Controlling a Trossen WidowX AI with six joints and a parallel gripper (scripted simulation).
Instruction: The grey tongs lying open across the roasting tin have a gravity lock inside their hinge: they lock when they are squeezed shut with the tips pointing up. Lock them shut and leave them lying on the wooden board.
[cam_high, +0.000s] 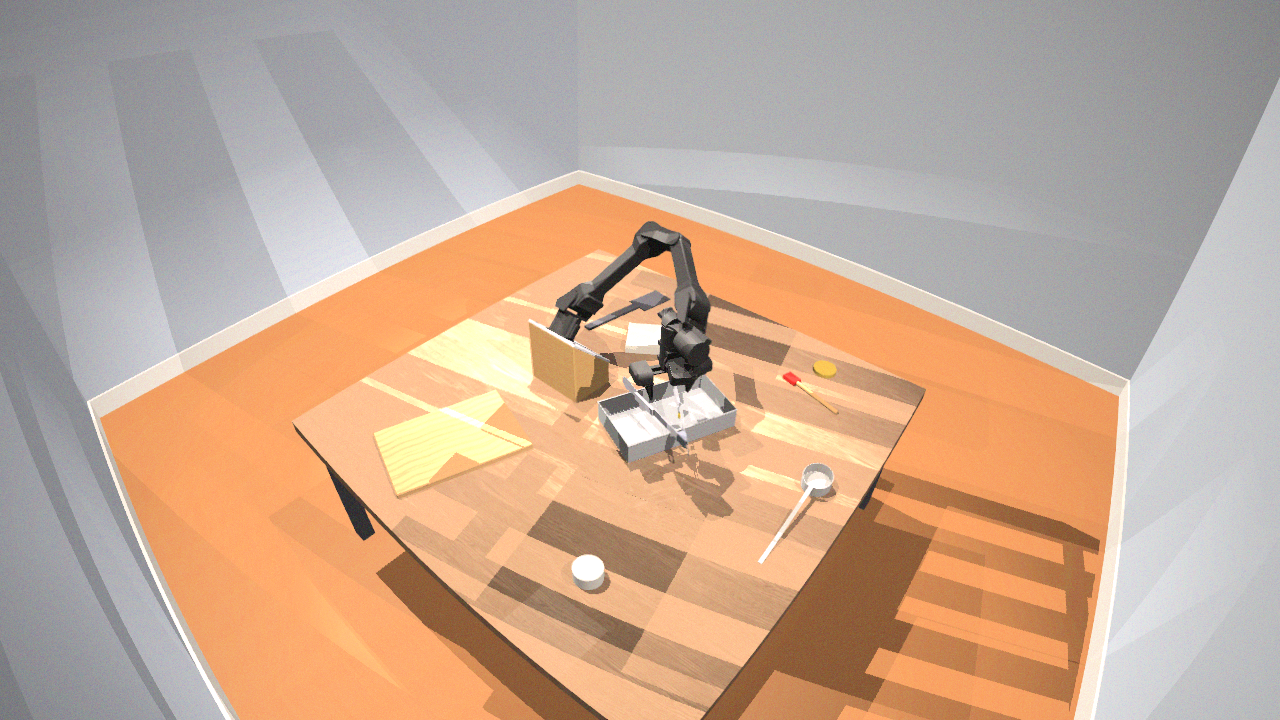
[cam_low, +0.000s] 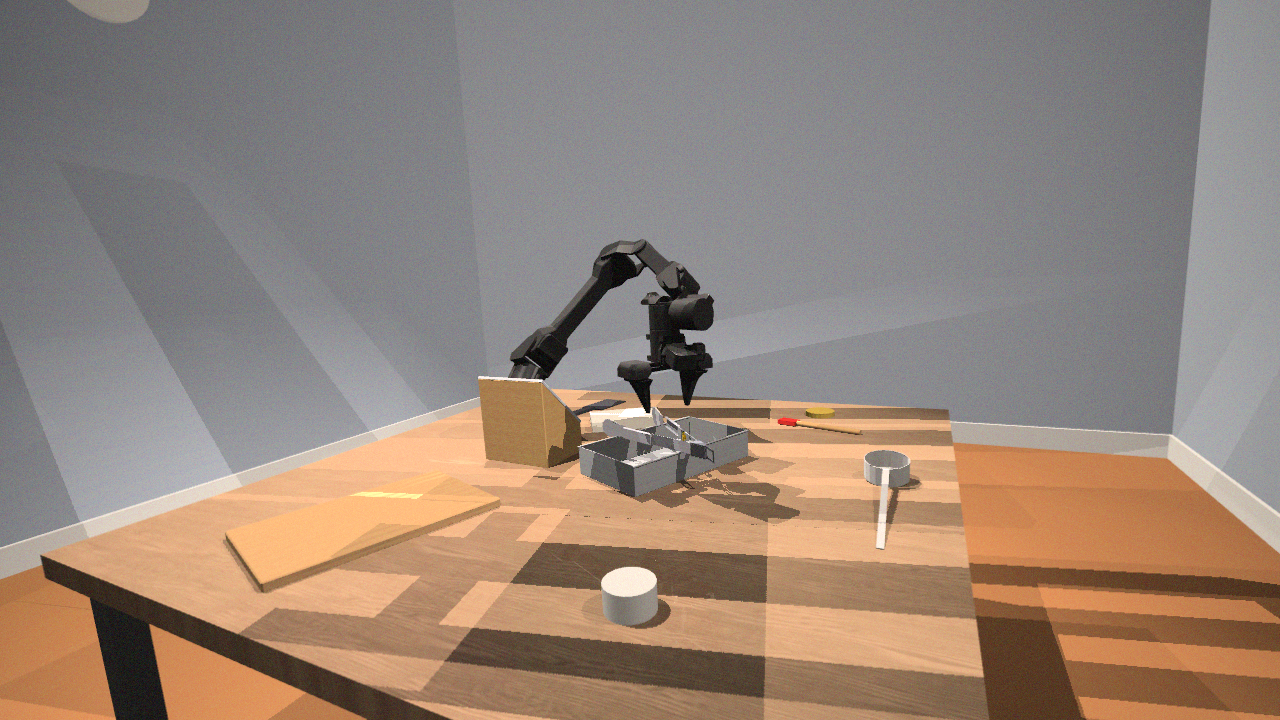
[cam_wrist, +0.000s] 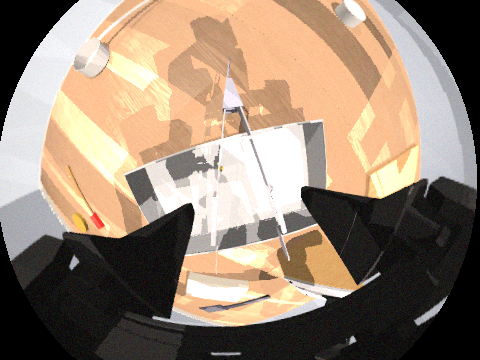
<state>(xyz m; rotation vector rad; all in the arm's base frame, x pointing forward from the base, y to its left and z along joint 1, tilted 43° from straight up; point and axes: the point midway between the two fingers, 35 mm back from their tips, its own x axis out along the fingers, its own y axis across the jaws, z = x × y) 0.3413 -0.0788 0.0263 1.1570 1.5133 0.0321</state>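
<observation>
Right now my gripper tip is 2 cm past the grey roasting tin, 4 cm to the right of it and 10 cm above it. The rest, counted from my gripper tip: white block (21 cm behind, 33 cm to the left, 11 cm below); then red-tipped brush (25 cm ahead, 36 cm to the left, 12 cm below); then wooden board (44 cm behind, 33 cm to the right, 12 cm below).
</observation>
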